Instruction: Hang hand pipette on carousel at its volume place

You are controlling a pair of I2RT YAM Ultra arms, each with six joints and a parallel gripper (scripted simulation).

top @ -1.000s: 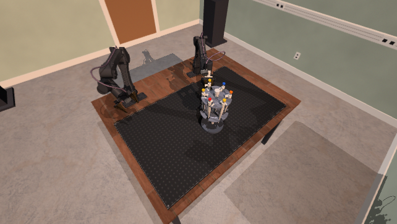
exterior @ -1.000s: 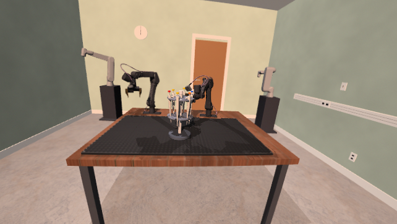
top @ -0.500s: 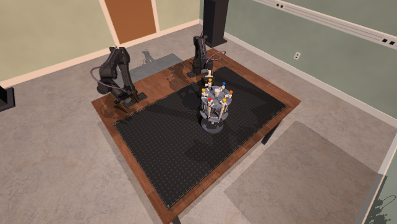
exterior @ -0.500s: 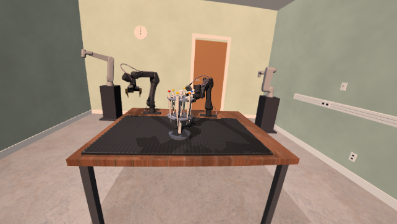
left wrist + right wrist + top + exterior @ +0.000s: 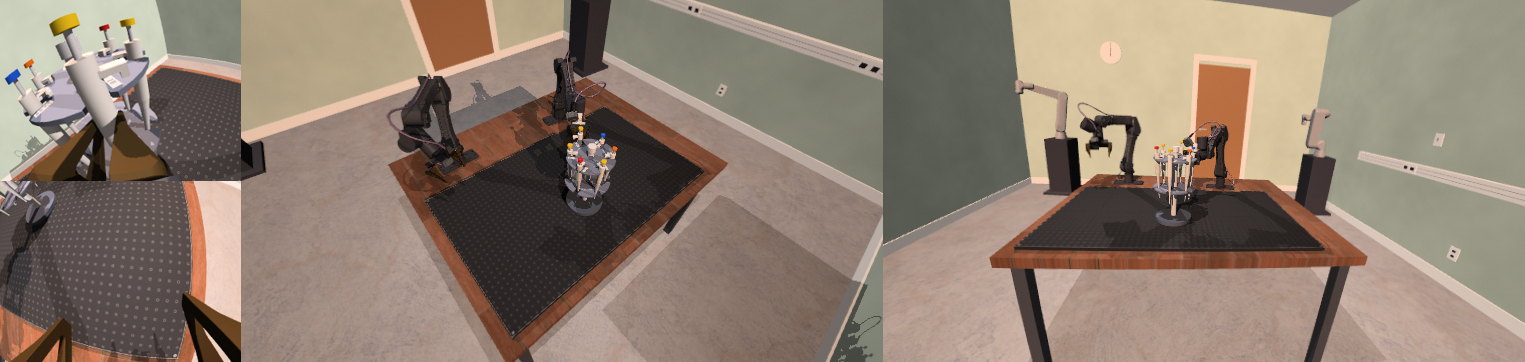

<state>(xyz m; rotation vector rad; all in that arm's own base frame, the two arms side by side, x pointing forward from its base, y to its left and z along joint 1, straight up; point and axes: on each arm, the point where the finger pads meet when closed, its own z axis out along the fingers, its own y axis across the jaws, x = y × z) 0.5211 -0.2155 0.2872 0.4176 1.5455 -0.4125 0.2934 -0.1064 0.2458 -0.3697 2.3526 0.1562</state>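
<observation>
Right now the pipette is 10 mm behind my left hand, 10 mm to the right of it and 20 mm below it.
</observation>
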